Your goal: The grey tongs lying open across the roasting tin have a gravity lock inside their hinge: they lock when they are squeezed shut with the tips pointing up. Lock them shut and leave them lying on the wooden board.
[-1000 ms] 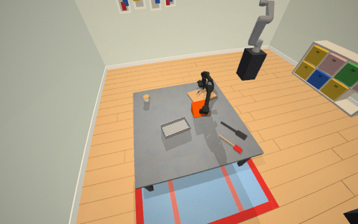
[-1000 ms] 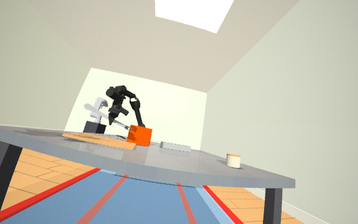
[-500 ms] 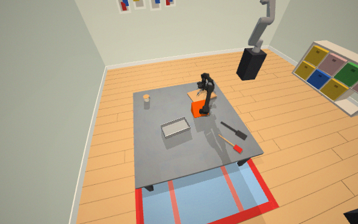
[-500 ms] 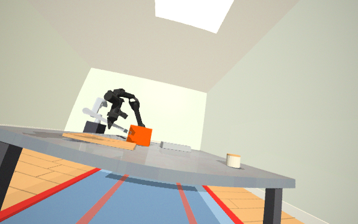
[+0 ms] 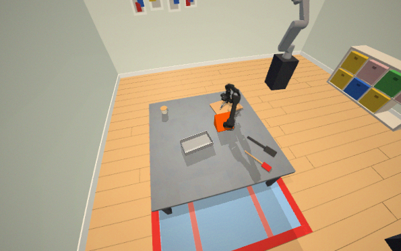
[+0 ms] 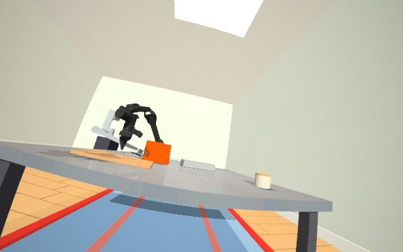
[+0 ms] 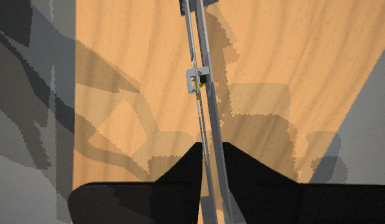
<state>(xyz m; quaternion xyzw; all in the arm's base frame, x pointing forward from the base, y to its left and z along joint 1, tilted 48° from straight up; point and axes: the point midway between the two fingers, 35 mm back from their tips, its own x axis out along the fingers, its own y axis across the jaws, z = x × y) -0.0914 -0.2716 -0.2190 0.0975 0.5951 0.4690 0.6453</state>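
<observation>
Right now the wooden board is 5 cm below my gripper tip. Round my gripper tip: roasting tin 51 cm to the left, 45 cm ahead, 3 cm below; yellow slider 4 cm ahead, 3 cm to the left, 3 cm above; black spatula 65 cm to the left, 22 cm behind, 5 cm below.
</observation>
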